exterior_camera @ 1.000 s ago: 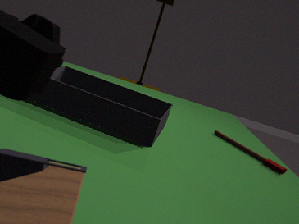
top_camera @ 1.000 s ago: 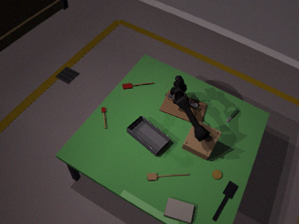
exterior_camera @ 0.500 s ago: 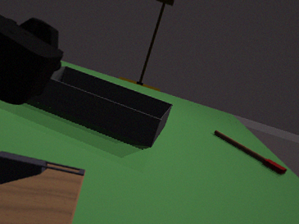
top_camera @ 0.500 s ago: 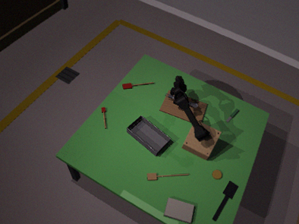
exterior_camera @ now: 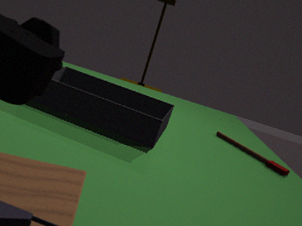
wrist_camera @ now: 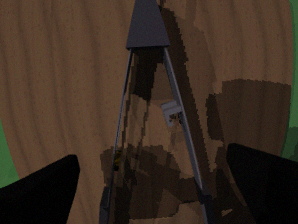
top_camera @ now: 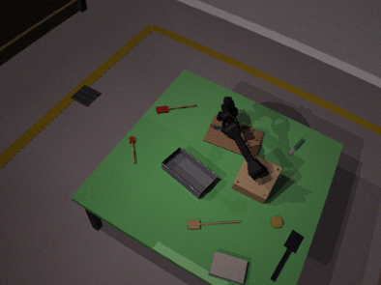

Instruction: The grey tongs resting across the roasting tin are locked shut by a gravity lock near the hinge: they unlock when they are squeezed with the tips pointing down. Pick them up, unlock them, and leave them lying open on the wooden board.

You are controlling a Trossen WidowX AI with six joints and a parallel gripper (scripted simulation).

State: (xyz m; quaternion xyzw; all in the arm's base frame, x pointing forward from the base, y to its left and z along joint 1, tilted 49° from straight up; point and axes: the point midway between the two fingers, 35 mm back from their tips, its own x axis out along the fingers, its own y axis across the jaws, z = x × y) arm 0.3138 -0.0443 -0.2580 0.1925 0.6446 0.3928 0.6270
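Right now my gripper tip is 20 mm to the right of the yellow lock tab, 20 mm above it and 10 mm past it. Round my gripper tip: roasting tin: 410 mm to the left, 20 mm below, 10 mm ahead; then wooden board: 60 mm behind, 40 mm below, 10 mm to the right; then green object: 440 mm behind, 200 mm to the right, 40 mm below.
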